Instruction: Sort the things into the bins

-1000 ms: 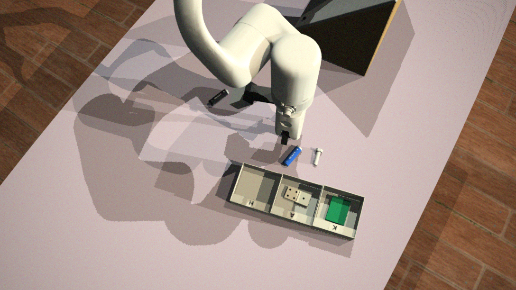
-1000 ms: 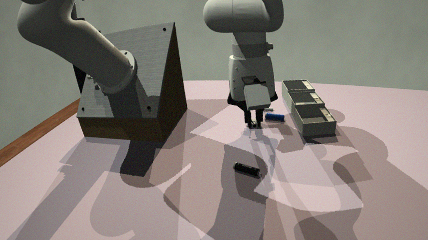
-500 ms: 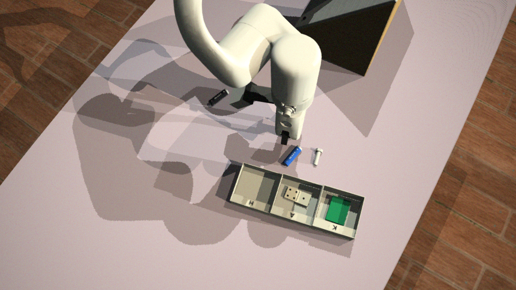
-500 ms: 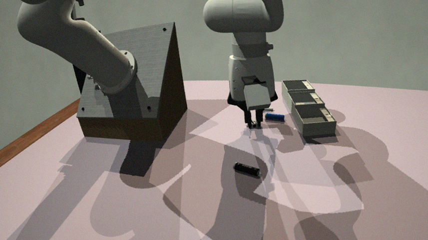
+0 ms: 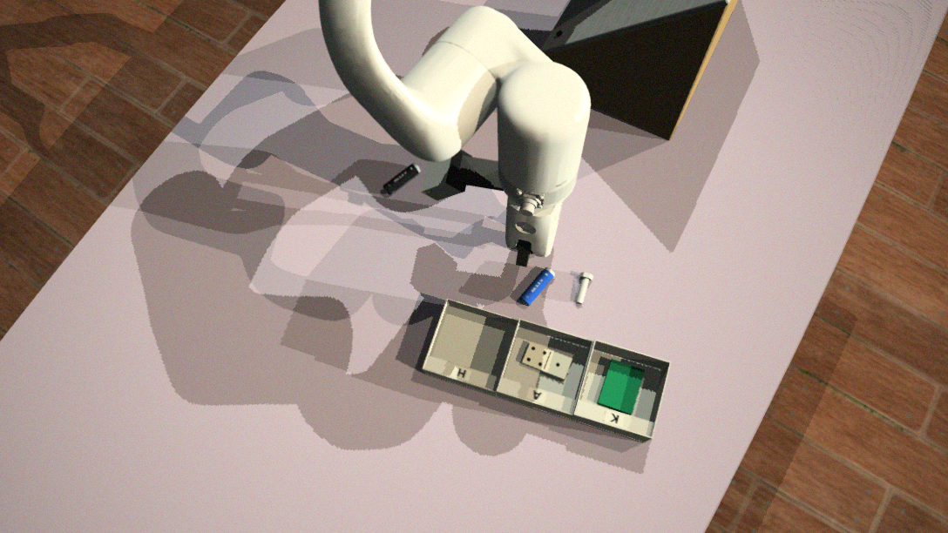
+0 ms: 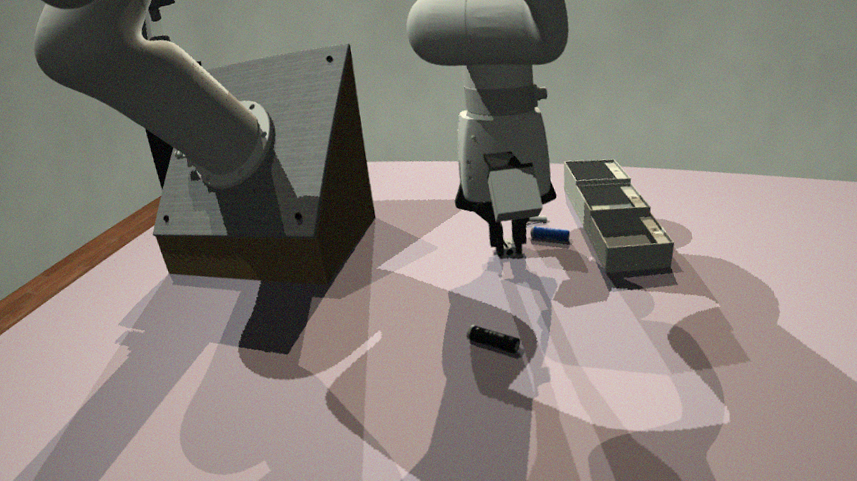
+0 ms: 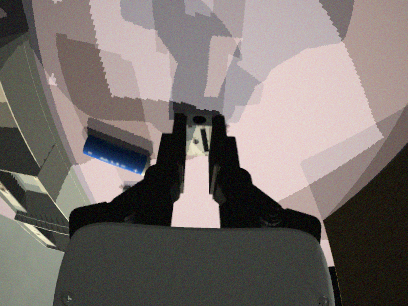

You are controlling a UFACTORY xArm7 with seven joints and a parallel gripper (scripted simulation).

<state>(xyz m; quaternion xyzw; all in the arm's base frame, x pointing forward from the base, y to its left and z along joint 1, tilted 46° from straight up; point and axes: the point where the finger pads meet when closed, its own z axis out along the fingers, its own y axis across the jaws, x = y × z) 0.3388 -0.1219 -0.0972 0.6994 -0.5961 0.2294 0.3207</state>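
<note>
Right now the green block is 12 cm ahead of my hand, 16 cm to the left of it and 1 cm below it. Round my hand: blue battery (5 cm ahead, 3 cm to the left, 2 cm below); then bolt (3 cm ahead, 8 cm to the left, 2 cm below); then white pencil sharpener (1 cm below).
</note>
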